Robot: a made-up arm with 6 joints.
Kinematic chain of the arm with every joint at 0, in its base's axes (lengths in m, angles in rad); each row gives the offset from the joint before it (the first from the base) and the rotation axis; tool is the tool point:
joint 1: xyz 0 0 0.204 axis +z
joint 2: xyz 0 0 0 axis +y
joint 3: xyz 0 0 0.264 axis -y
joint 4: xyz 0 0 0 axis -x
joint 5: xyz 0.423 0 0 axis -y
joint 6: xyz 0 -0.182 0 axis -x
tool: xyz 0 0 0
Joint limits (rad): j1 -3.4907..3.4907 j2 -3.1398..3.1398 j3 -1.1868..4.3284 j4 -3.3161..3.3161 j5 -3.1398..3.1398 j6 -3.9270..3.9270
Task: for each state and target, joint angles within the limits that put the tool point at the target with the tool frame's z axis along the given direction. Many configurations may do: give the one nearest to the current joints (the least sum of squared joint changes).
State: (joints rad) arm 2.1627 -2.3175 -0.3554 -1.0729 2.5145 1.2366
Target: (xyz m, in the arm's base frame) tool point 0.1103 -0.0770 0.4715 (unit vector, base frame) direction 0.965 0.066 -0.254
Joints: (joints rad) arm 2.9298 -2.3503 -0.5283 -1.8611 2.4894 1.5462
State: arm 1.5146 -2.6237 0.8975 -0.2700 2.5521 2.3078
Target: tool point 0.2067 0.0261 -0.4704 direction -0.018 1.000 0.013
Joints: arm 1.1660 -3.1377 1.8962 -0.1585 2.8071 2.5684
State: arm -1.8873 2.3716 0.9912 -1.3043 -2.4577 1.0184
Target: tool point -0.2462 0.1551 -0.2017 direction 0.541 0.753 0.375
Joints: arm -1.1164 2.5586 0.0863 -0.5708 -3.0204 0.3909
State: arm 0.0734 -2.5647 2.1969 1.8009 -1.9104 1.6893
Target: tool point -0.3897 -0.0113 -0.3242 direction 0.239 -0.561 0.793
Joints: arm 0.3724 -1.9791 2.1570 2.3764 -1.3924 2.3263
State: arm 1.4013 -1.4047 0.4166 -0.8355 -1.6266 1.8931
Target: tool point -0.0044 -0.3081 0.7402 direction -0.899 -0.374 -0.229
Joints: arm 1.1514 -1.2088 0.7539 -0.8402 -1.6259 1.5120
